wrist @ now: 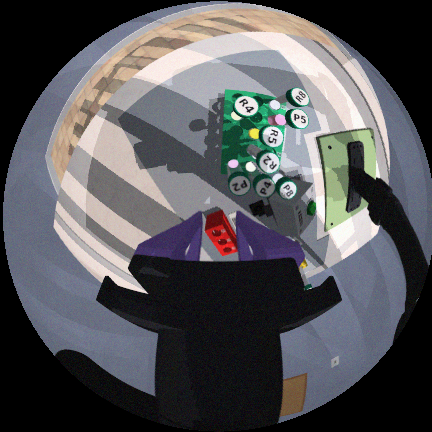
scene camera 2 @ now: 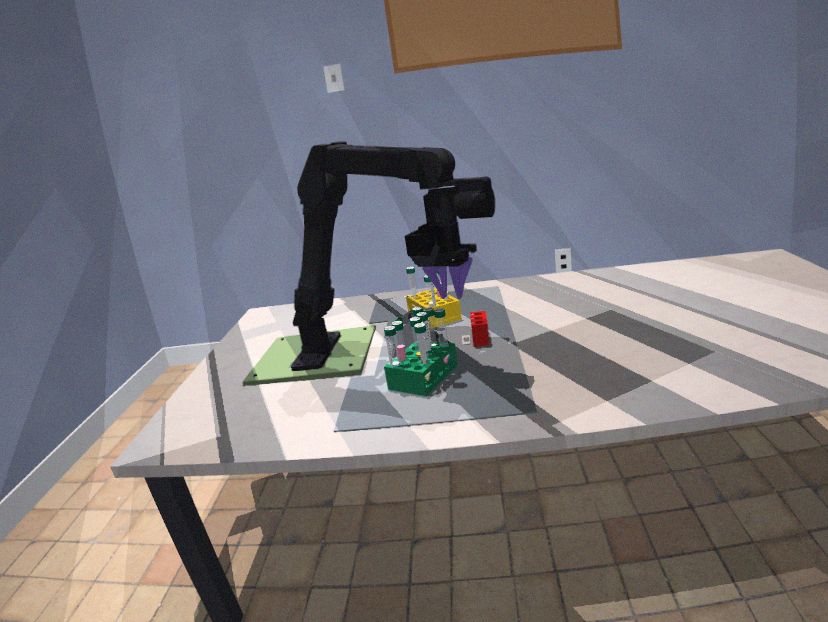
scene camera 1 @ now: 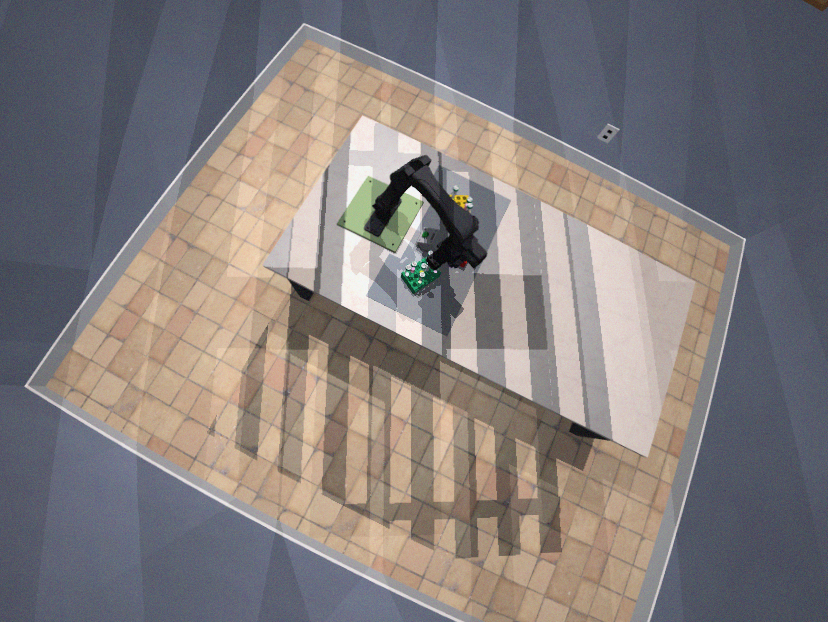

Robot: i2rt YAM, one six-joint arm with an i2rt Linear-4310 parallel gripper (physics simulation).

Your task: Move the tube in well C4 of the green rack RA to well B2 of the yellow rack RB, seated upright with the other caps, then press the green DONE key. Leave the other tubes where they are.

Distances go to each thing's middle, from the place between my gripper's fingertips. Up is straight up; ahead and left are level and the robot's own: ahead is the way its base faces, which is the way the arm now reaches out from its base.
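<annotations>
With the grey DONE button box (wrist: 293, 215) to measure from, I find my hand 90 mm past it and 90 mm to the right of it, and 100 mm above it as well.
</annotations>
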